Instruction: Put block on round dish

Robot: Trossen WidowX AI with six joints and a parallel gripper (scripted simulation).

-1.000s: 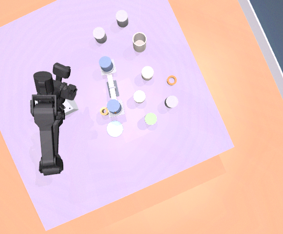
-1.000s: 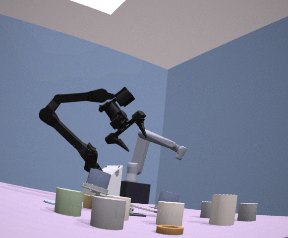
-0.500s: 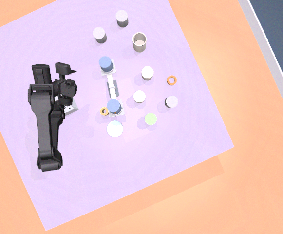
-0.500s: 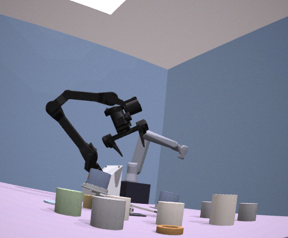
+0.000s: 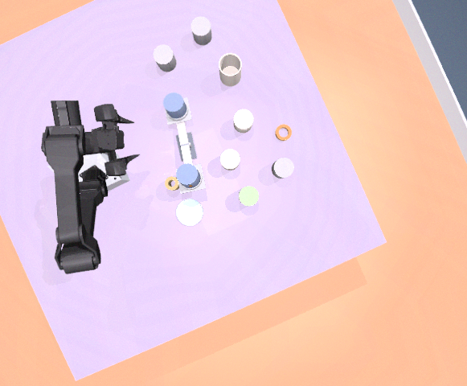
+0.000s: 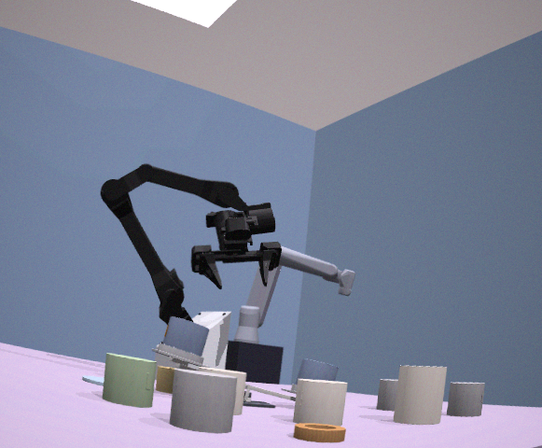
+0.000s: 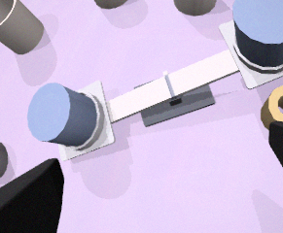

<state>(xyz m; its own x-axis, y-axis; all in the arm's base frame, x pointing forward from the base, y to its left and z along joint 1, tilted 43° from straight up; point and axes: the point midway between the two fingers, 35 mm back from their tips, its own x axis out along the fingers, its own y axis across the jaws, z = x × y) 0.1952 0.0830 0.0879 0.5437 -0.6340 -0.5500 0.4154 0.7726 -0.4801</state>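
Right now my gripper tip is 190 mm above the pale teal block, 140 mm short of it and 90 mm to the right of it. Also, from my gripper tip: white balance beam: 210 mm below, 100 mm ahead, 40 mm to the right; then yellow ring: 210 mm below, 140 mm to the right, 10 mm behind; then round dish: 260 mm to the right, 230 mm below, 10 mm behind.
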